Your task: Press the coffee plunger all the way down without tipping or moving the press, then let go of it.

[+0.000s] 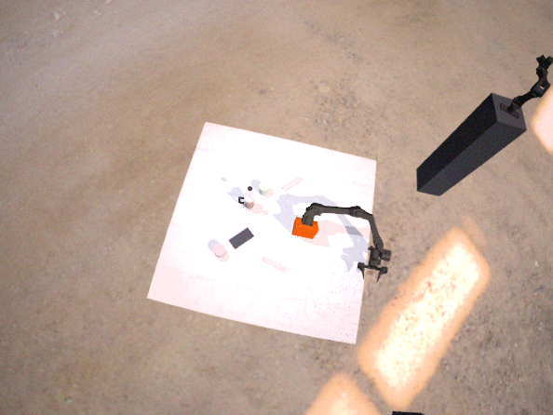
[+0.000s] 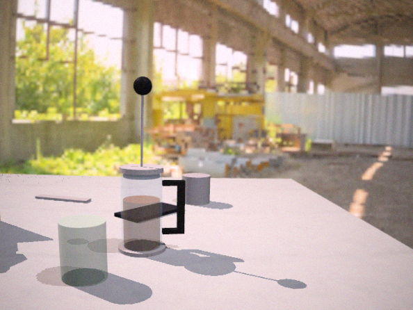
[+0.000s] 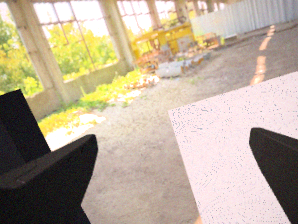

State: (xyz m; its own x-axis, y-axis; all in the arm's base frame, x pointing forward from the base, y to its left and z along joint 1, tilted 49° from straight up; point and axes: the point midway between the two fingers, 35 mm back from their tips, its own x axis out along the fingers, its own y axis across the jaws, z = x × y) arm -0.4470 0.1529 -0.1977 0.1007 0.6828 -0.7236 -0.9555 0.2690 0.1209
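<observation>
My gripper tip is 83 cm short of the coffee press, 38 cm to the left of it and 2 cm below it. The rest, counted from my gripper tip: grey cylinder (94 cm ahead, 7 cm below, 4 cm to the right).
</observation>
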